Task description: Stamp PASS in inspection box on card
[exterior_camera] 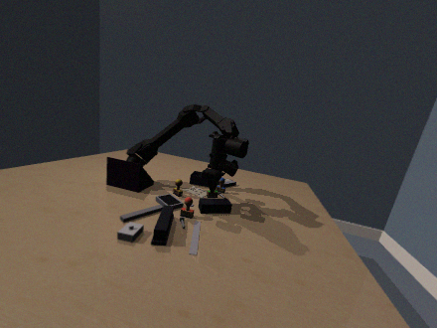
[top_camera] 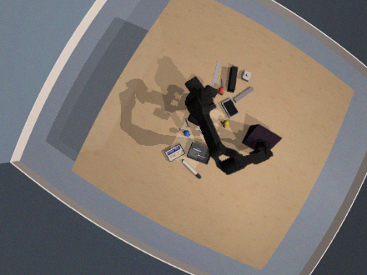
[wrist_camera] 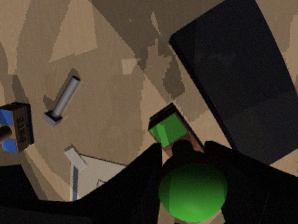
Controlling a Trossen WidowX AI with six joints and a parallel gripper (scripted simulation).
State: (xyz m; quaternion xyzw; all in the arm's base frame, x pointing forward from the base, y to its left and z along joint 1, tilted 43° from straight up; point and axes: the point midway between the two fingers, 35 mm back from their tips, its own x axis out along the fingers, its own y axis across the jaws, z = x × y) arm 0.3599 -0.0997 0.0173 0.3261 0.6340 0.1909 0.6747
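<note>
Now: gripper tip 15 cm past the ink pad, 6 cm to the left of it and 5 cm above it. Also, from my gripper tip: green stamp: right at my gripper tip; then black box: 2 cm ahead, 5 cm to the right, 3 cm below; then white card: 7 cm behind, 9 cm to the left, 5 cm below.
</note>
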